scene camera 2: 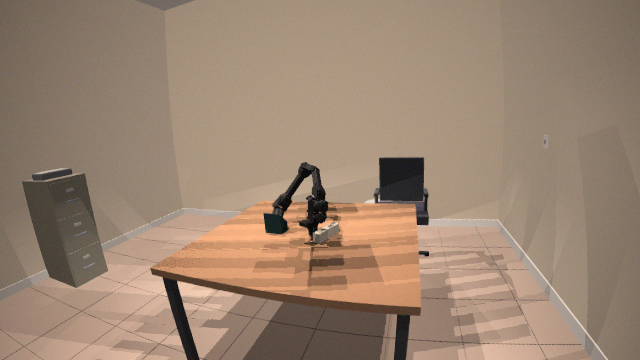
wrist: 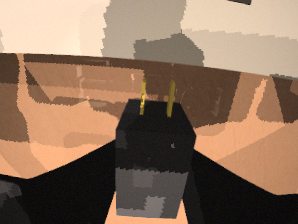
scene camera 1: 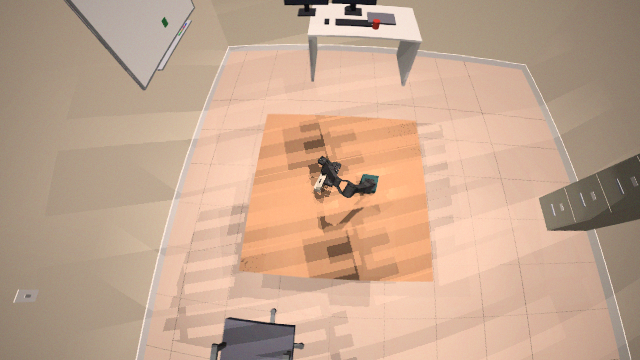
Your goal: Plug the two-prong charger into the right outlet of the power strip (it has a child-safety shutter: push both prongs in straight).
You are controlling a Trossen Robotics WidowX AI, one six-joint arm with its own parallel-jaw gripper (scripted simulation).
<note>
My gripper holds a dark two-prong charger.
</note>
